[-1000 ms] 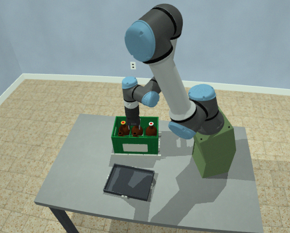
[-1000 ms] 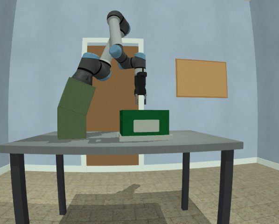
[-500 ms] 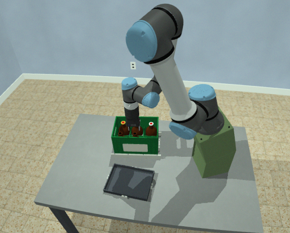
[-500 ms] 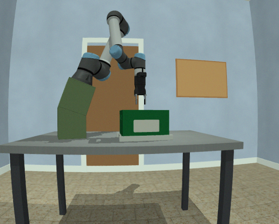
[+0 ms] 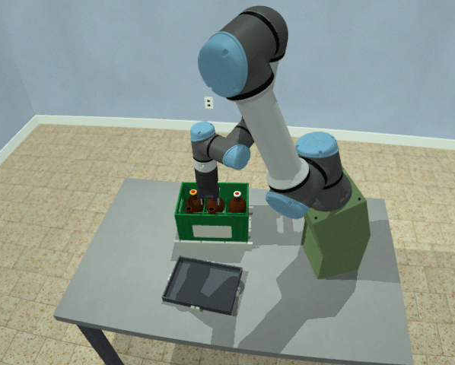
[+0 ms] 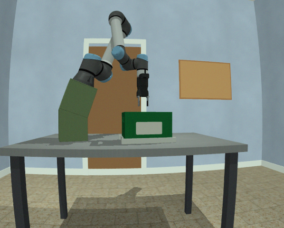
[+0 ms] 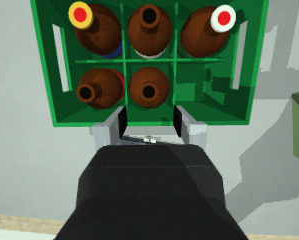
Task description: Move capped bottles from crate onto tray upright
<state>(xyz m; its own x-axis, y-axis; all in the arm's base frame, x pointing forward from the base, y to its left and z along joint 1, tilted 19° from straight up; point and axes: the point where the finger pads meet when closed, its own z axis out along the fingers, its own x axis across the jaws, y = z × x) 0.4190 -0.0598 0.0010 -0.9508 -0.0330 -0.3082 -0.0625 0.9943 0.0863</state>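
Right now the green crate is 15 cm below my hand and 7 cm to the right of it. The rest, counted from my hand: dark grey tray: 22 cm to the left, 22 cm below, 1 cm ahead.
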